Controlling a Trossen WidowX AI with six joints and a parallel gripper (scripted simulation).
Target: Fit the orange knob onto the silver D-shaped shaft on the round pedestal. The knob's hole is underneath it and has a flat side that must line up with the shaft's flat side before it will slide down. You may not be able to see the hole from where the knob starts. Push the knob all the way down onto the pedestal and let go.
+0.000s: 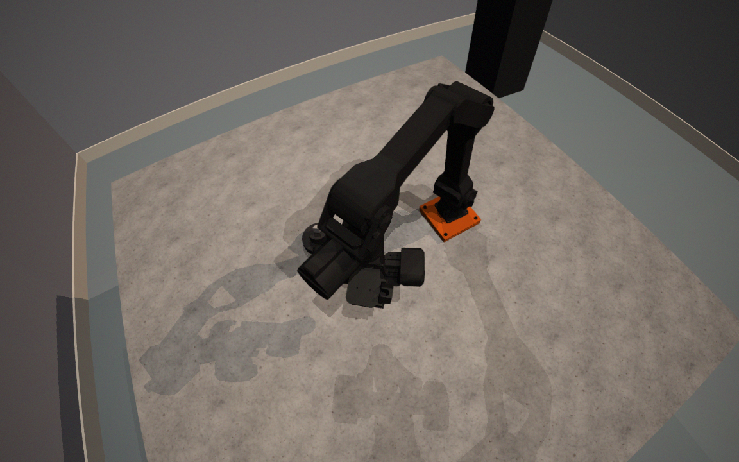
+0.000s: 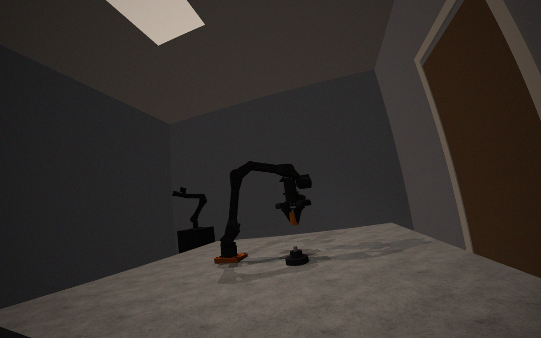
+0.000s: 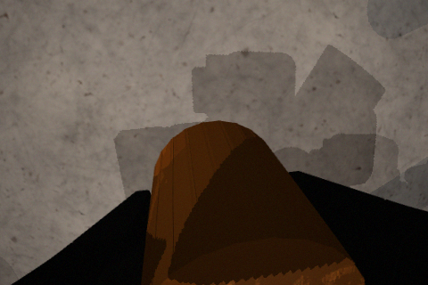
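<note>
Now: the orange knob 3 cm above my gripper tip. The rest, counted from my gripper tip: round black pedestal (22 cm to the right, 10 cm below, 4 cm ahead).
</note>
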